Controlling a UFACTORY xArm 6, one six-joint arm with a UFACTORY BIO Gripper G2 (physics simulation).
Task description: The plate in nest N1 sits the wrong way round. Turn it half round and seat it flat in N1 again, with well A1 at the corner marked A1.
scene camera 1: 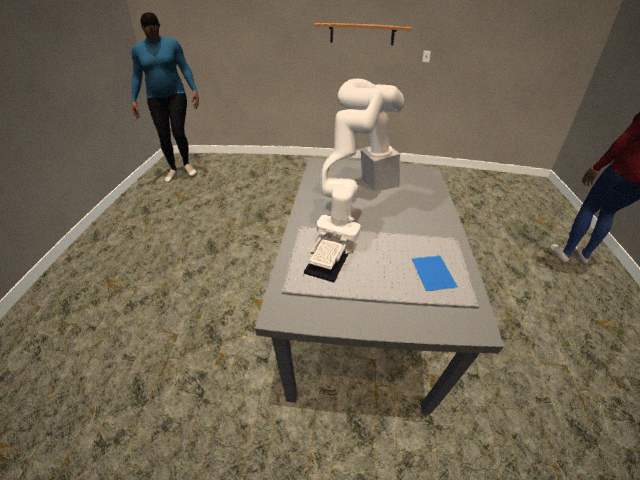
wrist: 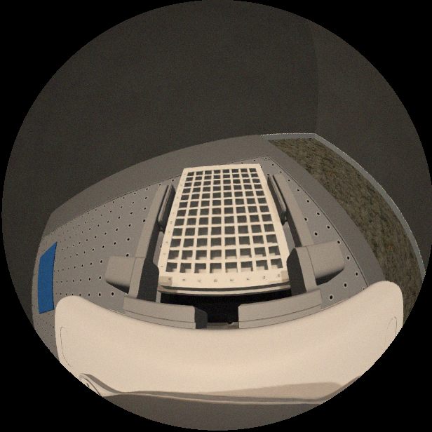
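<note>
The cream plate (scene camera 1: 327,253) (wrist: 225,220), with a grid of square wells, is held between the two fingers of my gripper (scene camera 1: 328,251) (wrist: 223,202), which is shut on its long sides. The plate looks about level and is above the black nest (scene camera 1: 322,273) (wrist: 222,302), which shows past its edges in the scene view and below its near edge in the wrist view. Small marks run along the plate's near and left edges in the wrist view; they are too small to read surely. The nest's A1 mark cannot be made out, and the plate hides most of the nest.
A blue sheet (scene camera 1: 434,273) (wrist: 47,280) lies on the right part of the perforated board (scene camera 1: 382,289) (wrist: 115,225) in the scene view. The board lies on the grey table (scene camera 1: 377,324). Two people stand on the floor, one left and one right of the table.
</note>
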